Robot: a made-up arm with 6 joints. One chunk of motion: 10 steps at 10 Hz.
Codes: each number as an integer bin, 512 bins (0 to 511) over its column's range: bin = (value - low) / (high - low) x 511, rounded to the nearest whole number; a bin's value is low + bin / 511 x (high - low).
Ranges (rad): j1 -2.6..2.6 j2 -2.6..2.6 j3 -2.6..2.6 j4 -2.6..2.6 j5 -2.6..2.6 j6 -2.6..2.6
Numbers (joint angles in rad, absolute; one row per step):
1: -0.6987 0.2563 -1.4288 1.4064 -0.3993 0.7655
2: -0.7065 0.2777 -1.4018 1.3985 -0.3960 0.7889
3: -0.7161 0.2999 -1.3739 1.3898 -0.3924 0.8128
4: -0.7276 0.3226 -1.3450 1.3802 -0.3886 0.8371
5: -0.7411 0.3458 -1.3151 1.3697 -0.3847 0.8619
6: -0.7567 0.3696 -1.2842 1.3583 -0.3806 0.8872
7: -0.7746 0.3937 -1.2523 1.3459 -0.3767 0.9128
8: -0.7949 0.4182 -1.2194 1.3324 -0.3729 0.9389
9: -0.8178 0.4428 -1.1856 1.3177 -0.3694 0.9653
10: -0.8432 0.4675 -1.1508 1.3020 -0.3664 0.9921
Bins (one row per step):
1: 187 281 115 394 216 331
2: 186 283 118 393 217 333
3: 185 285 120 392 217 335
4: 184 287 123 391 217 338
5: 183 289 126 390 218 340
6: 181 292 129 389 218 343
7: 179 294 132 388 218 345
8: 177 297 136 386 219 348
9: 175 299 139 385 219 350
10: 173 301 142 383 219 353

